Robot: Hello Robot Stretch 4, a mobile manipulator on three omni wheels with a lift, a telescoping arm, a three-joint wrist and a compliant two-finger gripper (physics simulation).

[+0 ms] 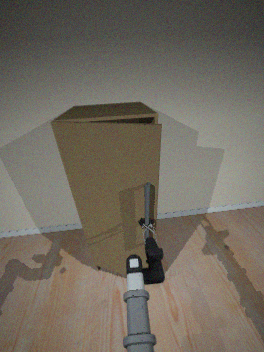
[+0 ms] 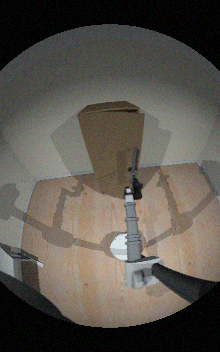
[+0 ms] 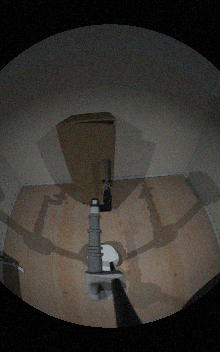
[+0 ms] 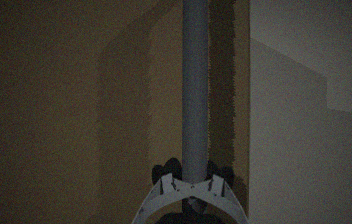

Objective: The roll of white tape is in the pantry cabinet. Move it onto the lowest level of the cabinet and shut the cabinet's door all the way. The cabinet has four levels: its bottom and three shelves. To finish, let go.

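Pixels of known places: gripper, fingertip midpoint: (image 1: 145, 218) (image 2: 131, 167) (image 4: 188, 171); robot's base, origin of the base link: (image 2: 124, 245) (image 3: 103, 256).
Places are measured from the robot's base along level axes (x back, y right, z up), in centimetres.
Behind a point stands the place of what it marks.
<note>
The brown pantry cabinet (image 1: 107, 111) @[x -111.5, y -9.3, z 137.2 cm] (image 2: 107, 106) @[x -104.9, y -9.4, z 137.2 cm] (image 3: 87, 118) @[x -98.5, y -6.7, z 137.3 cm] stands against the wall. Its door (image 1: 100, 165) @[x -82.6, y -13.4, z 115.9 cm] (image 2: 102, 140) @[x -83.8, y -16.6, z 111.1 cm] (image 3: 80, 150) @[x -82.4, y -13.0, z 112.5 cm] (image 4: 50, 100) @[x -83.6, y -16.0, z 93.7 cm] is slightly ajar; a narrow dark gap shows below the top, widest at the right. A long grey upright bar handle (image 1: 147, 197) @[x -68.8, y 8.8, z 104.1 cm] (image 2: 135, 156) @[x -73.1, y 11.2, z 98.9 cm] (image 3: 107, 167) @[x -73.3, y 10.3, z 99.4 cm] (image 4: 195, 90) @[x -68.8, y 8.9, z 94.0 cm] is near the door's right edge. My gripper (image 1: 148, 225) (image 2: 133, 171) (image 3: 106, 183) (image 4: 188, 171) @[x -73.1, y 8.2, z 85.2 cm] is shut on the handle's lower part, with a black fingertip pad on each side. The roll of white tape and the levels are hidden behind the door.
My telescoping arm (image 1: 138, 315) @[x -26.7, y 0.3, z 97.4 cm] (image 2: 131, 225) @[x -17.9, y -0.3, z 97.7 cm] (image 3: 94, 240) @[x -15.9, y 0.6, z 97.7 cm] reaches over the wooden floor (image 1: 65, 310) @[x -64.3, y -57.5, z -2.8 cm] toward the cabinet's lower right. The pale wall (image 1: 200, 175) @[x -157.2, y 82.5, z 57.4 cm] (image 4: 300, 160) @[x -155.9, y 59.1, z 68.2 cm] is behind and right of it. A pale object with a thin edge (image 2: 7, 265) is at far left.
</note>
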